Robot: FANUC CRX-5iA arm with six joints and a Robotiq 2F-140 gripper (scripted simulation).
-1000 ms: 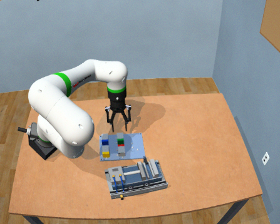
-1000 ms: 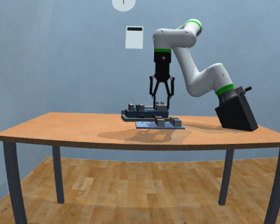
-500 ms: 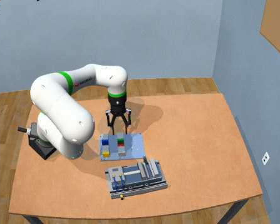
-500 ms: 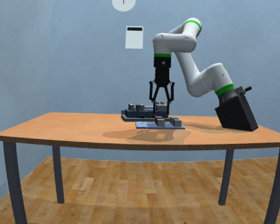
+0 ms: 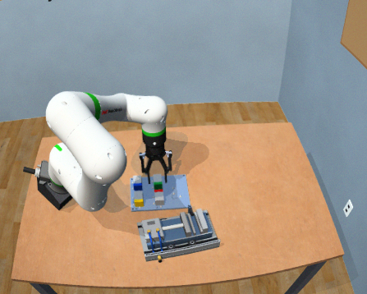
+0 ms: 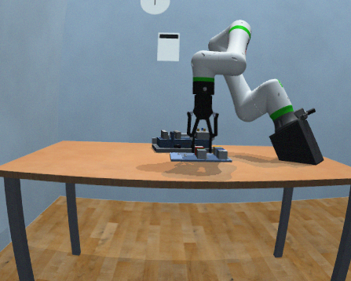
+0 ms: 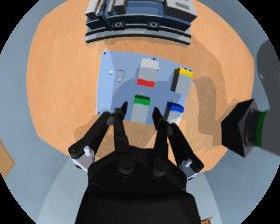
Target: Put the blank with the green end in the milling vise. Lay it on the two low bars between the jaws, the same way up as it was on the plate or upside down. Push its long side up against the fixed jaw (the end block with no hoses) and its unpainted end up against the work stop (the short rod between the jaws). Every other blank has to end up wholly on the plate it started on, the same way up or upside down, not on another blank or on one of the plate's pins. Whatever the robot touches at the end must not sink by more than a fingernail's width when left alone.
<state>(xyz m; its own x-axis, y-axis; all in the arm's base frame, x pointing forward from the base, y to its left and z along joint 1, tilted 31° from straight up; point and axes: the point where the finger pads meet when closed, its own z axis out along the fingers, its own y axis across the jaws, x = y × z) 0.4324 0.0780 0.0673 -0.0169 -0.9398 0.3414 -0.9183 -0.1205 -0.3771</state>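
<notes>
Now: hand 30 mm above the green-ended blank. Also, from my hand: red-ended blank (90 mm to the right, 30 mm below); then plate (50 mm to the right, 60 mm below); then blue-ended blank (90 mm behind, 30 mm below).
</notes>
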